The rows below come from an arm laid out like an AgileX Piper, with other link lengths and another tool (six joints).
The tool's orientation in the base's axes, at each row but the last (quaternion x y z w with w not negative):
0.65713 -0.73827 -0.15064 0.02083
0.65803 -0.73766 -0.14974 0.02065
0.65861 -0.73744 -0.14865 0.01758
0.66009 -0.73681 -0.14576 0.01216
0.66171 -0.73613 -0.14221 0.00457
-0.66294 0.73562 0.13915 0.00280
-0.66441 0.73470 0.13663 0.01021
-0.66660 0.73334 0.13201 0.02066
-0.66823 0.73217 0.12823 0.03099
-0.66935 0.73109 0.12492 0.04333
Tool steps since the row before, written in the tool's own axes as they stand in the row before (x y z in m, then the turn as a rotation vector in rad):
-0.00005 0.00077 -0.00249 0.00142 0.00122 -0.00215
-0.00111 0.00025 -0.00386 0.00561 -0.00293 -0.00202
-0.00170 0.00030 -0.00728 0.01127 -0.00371 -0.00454
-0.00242 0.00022 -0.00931 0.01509 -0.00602 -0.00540
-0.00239 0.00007 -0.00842 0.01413 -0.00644 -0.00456
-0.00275 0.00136 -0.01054 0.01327 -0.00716 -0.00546
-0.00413 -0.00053 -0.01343 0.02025 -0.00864 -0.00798
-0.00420 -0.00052 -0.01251 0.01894 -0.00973 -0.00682
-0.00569 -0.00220 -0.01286 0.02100 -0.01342 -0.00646
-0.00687 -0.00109 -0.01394 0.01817 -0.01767 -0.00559
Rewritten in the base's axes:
-0.00017 -0.00037 0.00258 -0.00088 -0.00170 0.00212
0.00078 0.00036 0.00393 0.00254 -0.00613 0.00027
0.00155 0.00026 0.00732 0.00311 -0.01222 0.00152
0.00206 0.00053 0.00938 0.00503 -0.01632 0.00115
0.00187 0.00063 0.00853 0.00540 -0.01525 0.00042
0.00091 0.00060 0.01092 0.00637 -0.01466 0.00131
0.00324 0.00110 0.01364 0.00742 -0.02211 0.00208
0.00280 0.00128 0.01284 0.00847 -0.02067 0.00105
0.00439 0.00241 0.01332 0.01185 -0.02286 -0.00028
0.00321 0.00322 0.01490 0.01625 -0.02022 -0.00100

